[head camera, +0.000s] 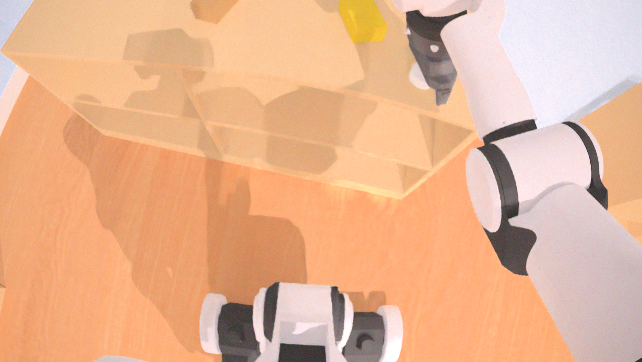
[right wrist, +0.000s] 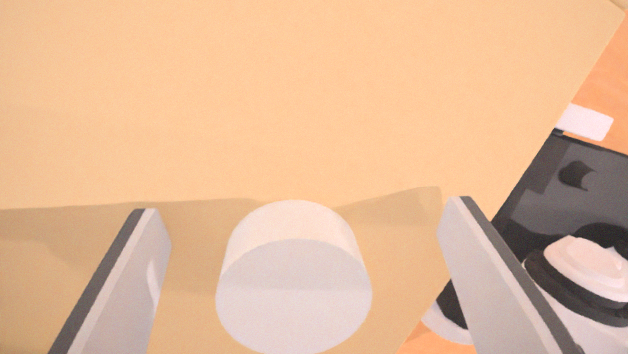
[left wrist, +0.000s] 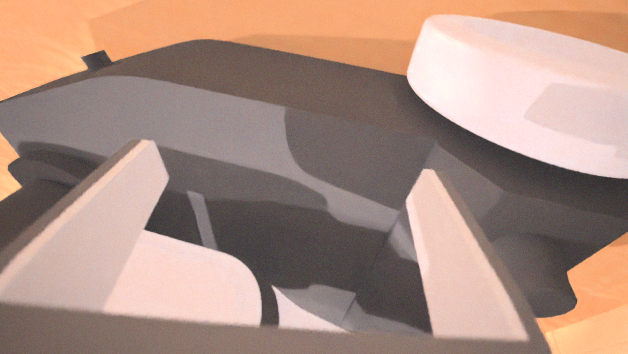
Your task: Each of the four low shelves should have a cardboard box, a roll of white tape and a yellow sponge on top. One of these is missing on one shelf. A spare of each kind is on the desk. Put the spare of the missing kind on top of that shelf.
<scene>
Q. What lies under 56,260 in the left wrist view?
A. My left gripper.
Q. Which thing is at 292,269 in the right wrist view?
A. A roll of white tape.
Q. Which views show my right gripper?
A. The head camera view and the right wrist view only.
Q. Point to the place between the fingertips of my right gripper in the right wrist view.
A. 305,220
</scene>
